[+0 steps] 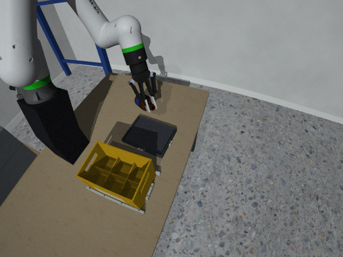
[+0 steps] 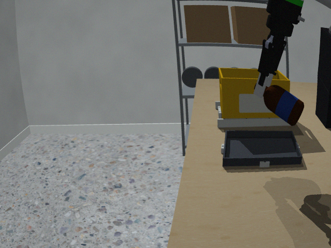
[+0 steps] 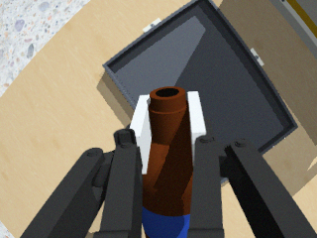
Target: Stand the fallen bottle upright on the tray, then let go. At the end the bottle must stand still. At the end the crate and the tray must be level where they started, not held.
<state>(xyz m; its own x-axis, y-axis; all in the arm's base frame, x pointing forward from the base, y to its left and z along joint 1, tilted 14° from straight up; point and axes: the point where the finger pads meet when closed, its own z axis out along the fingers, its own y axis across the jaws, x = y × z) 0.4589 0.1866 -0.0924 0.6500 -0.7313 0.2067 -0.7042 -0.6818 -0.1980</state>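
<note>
Now: hand 40 mm above the brown bottle, 30 mm to the right of it and 30 mm past it. The rest, counted from my hand: dark grey tray (210 mm below, 40 mm to the right, 20 mm behind); yellow crate (330 mm to the right, 140 mm below, 80 mm behind).
</note>
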